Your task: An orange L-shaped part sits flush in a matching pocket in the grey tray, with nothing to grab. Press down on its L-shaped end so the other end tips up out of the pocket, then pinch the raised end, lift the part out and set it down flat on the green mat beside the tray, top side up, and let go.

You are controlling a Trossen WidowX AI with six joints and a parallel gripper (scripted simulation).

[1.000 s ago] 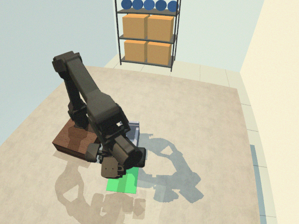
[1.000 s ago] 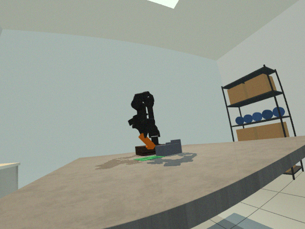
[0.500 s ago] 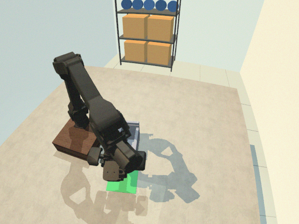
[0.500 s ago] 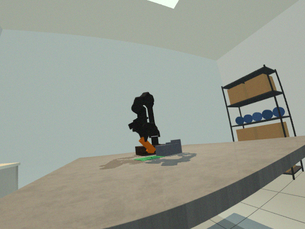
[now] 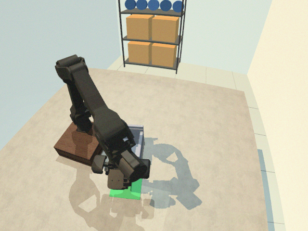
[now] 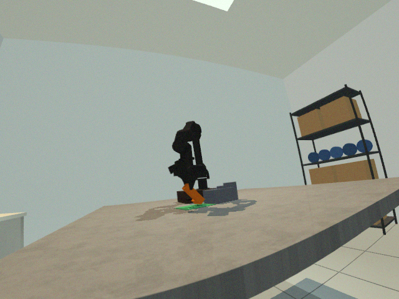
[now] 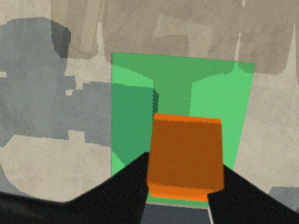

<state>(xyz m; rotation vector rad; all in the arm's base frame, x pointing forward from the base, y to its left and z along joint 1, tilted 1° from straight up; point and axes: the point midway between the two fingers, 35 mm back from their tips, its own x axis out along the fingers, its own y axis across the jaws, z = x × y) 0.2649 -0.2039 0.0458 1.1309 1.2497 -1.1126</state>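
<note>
Right now the orange L-shaped part is 3 cm to the left of my gripper tip, 3 cm below it and 2 cm behind it. From my gripper tip the other things lie so: green mat (9 cm below, 2 cm to the left).
</note>
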